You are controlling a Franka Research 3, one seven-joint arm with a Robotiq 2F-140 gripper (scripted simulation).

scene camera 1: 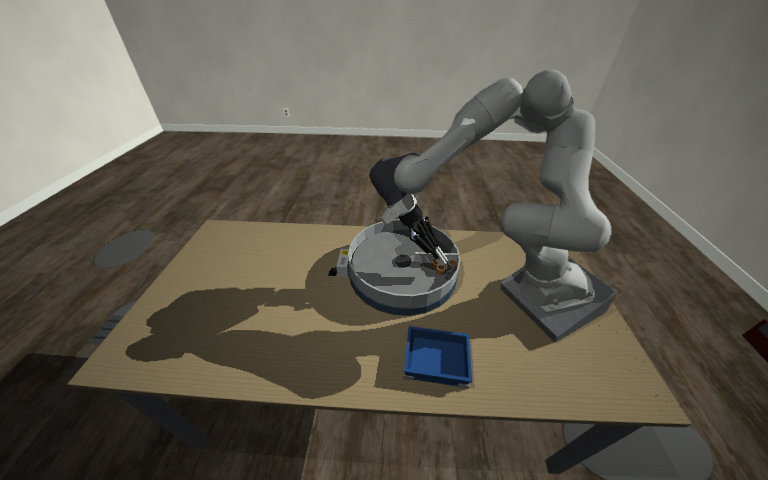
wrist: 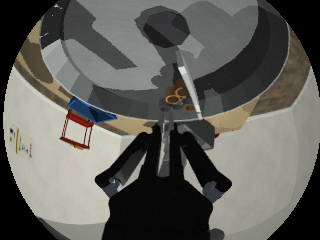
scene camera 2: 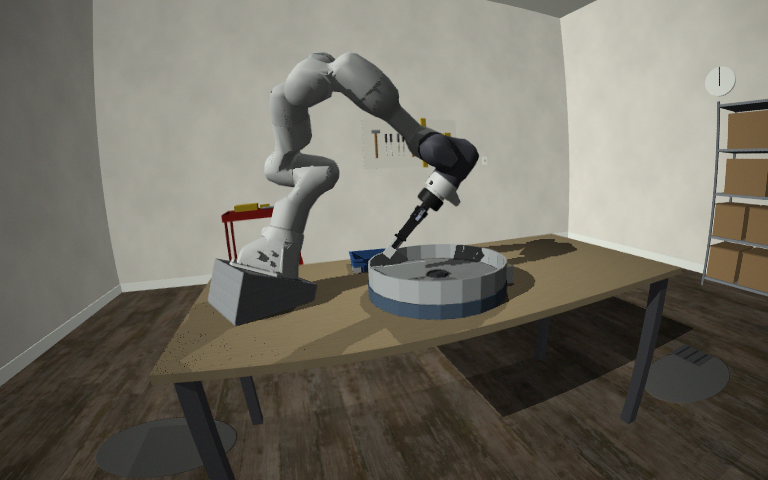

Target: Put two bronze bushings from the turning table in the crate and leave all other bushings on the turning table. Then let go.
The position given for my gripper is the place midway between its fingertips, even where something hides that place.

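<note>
I can see a blue crate (scene camera 1: 435,351). A round grey turning table (scene camera 1: 385,260) is here too; the wrist view shows the round grey turning table (wrist: 133,56), and scene camera 2 shows the round grey turning table (scene camera 2: 436,268). Then there is my gripper (scene camera 1: 443,262). I find my gripper (wrist: 166,118) in the wrist view as well, and scene camera 2 shows my gripper (scene camera 2: 386,255).
</note>
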